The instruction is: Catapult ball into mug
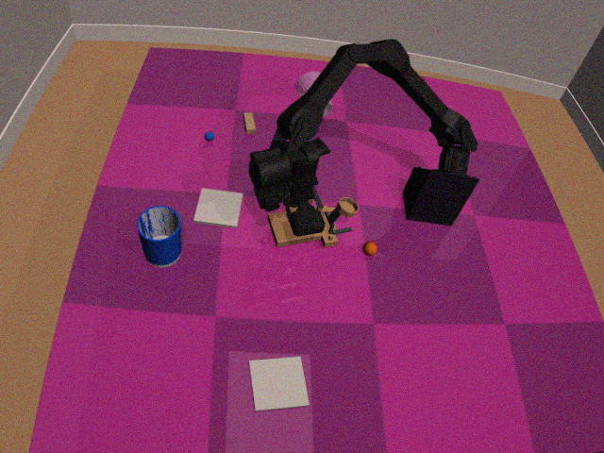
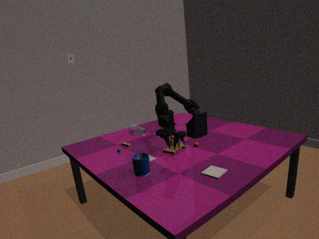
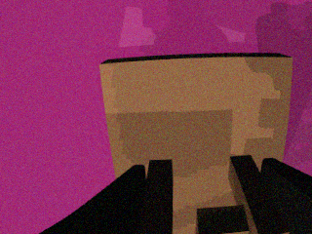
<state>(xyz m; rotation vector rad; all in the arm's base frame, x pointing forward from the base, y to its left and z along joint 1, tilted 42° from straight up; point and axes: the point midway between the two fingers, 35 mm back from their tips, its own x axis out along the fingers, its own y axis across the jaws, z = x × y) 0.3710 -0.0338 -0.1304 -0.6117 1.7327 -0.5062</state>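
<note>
Right now the orange ball is 18 cm behind my gripper tip, 6 cm to the left of it and 4 cm below it. The rest, counted from my gripper tip: small blue ball (32 cm to the right, 17 cm ahead, 4 cm below); wooden catapult (6 cm behind, 2 cm above); blue mug (28 cm ahead, 3 cm to the left, 2 cm below).
</note>
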